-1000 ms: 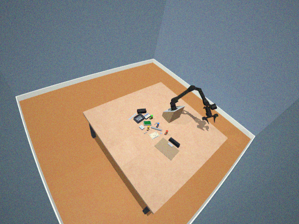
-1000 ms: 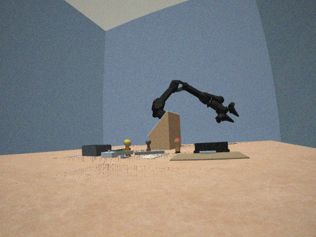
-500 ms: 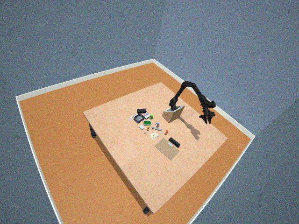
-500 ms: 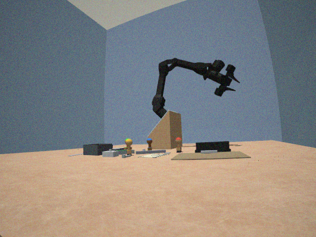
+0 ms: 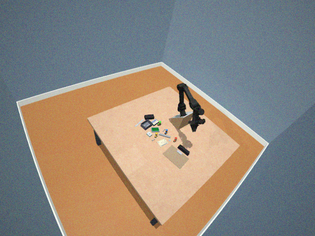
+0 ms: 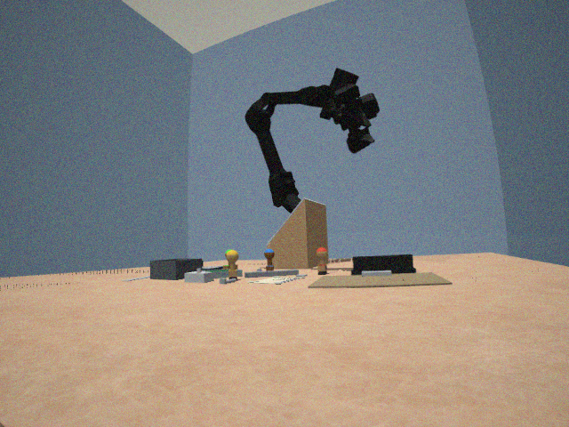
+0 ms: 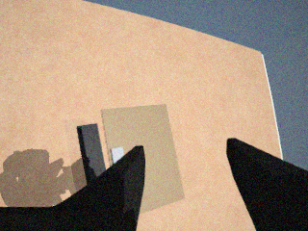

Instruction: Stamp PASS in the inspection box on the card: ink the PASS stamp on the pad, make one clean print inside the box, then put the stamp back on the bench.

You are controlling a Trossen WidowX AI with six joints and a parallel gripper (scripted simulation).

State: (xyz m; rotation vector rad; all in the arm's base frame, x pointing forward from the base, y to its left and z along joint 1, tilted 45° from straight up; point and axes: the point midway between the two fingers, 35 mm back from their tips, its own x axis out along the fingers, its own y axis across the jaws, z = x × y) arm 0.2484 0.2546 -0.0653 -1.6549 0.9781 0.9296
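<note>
Right now the green-knobbed stamp is 60 mm behind my gripper tip, 410 mm to the right of it and 310 mm below it. Also, from my gripper tip: black bar 10 mm ahead, 310 mm below; pale card 100 mm ahead, 210 mm to the right, 330 mm below; red-topped stamp 20 mm behind, 140 mm to the right, 310 mm below.
</note>
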